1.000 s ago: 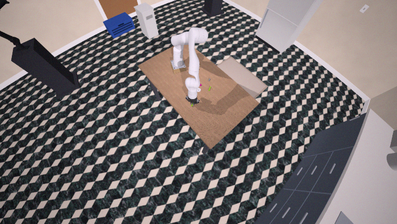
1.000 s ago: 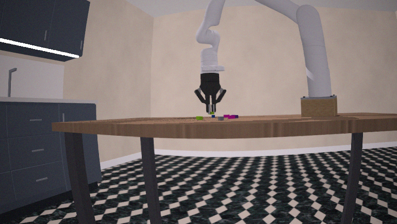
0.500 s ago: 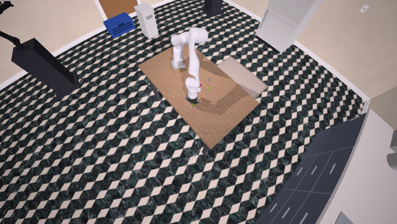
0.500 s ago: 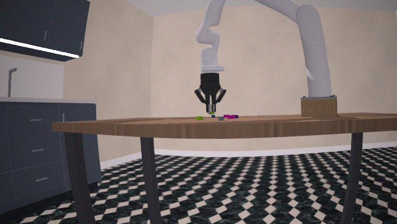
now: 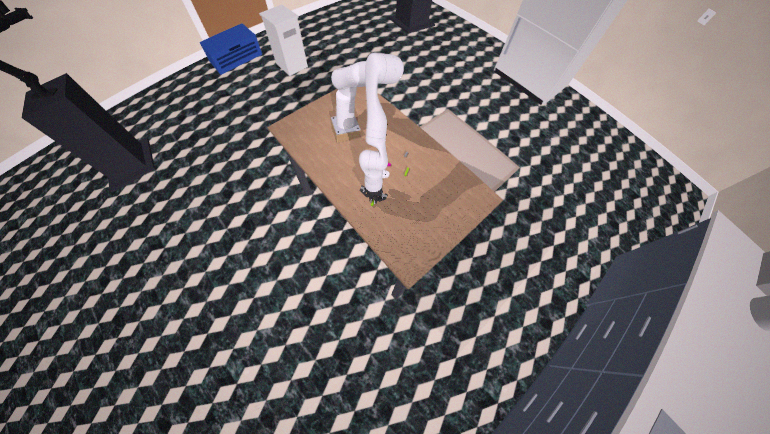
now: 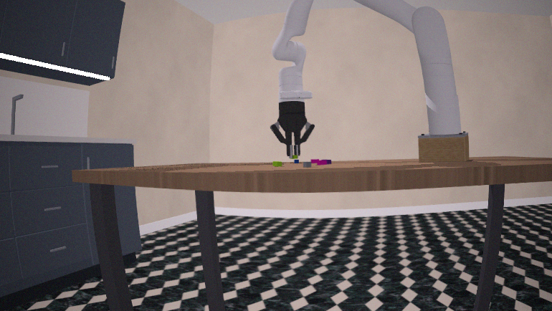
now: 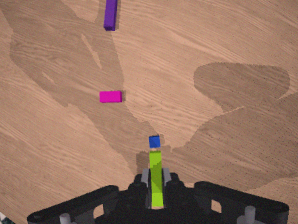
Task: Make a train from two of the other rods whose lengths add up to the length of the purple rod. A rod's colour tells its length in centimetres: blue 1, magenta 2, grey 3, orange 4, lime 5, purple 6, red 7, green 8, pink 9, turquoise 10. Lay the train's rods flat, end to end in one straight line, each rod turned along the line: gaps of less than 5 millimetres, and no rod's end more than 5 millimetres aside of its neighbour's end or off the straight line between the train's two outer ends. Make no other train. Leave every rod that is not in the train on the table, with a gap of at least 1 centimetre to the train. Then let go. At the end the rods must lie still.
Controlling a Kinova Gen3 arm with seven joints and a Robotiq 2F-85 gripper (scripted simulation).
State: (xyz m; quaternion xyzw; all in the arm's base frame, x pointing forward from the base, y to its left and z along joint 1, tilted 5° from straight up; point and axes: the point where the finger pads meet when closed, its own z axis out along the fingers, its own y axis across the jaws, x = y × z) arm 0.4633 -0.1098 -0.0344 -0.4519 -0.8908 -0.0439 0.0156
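My gripper is now 3 cm to the right of the blue rod, 3 cm above it and 2 cm past it. Round my hand: purple rod (14 cm behind, 12 cm to the left, 3 cm below); grey rod (30 cm to the left, 15 cm behind, 3 cm below).
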